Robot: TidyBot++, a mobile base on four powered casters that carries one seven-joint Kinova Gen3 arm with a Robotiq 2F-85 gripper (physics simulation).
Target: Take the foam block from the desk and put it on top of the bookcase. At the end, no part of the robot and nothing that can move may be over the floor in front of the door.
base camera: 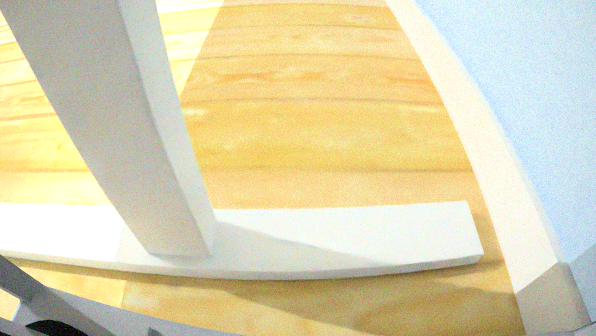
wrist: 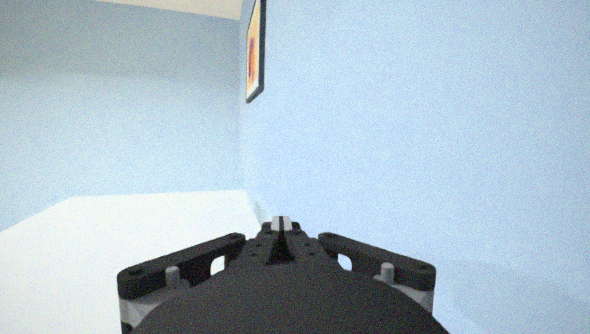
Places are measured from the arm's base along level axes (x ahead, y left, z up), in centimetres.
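Pixels of known places: gripper, fingertip midpoint: [wrist: 280, 227].
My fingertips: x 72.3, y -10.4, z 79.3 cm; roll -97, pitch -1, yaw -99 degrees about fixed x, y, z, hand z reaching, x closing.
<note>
Behind a point stands the place of what it marks.
My gripper [wrist: 280, 227] @(x 72.3, y -10.4, z 79.3 cm) is shut, its fingertips together with nothing between them. It points toward the corner of the room, over or beside the right edge of a white flat top [wrist: 165, 225] @(x 127.1, y 17.8, z 55.4 cm) that looks like the desk's. In the base camera view a white leg [base camera: 115, 125] @(x 24.5, y 13.5, z -18.1 cm) stands on a long white foot [base camera: 320, 240], probably the desk's. The foam block, the bookcase and the door do not show in either view.
A blue wall [base camera: 540, 110] @(x 37.9, y -25.5, z -23.7 cm) [wrist: 425, 125] @(x 71.8, y -22.3, z 87.8 cm) runs along the right, with a pale baseboard [base camera: 480, 140] @(x 44.1, y -23.6, z -35.0 cm) at its bottom. A framed picture [wrist: 254, 50] @(x 164.7, y -11.3, z 123.1 cm) hangs on it near the corner. Part of my grey base [base camera: 105, 315] @(x 14.0, y 15.0, z -28.1 cm) shows at the lower left, close to the white foot.
</note>
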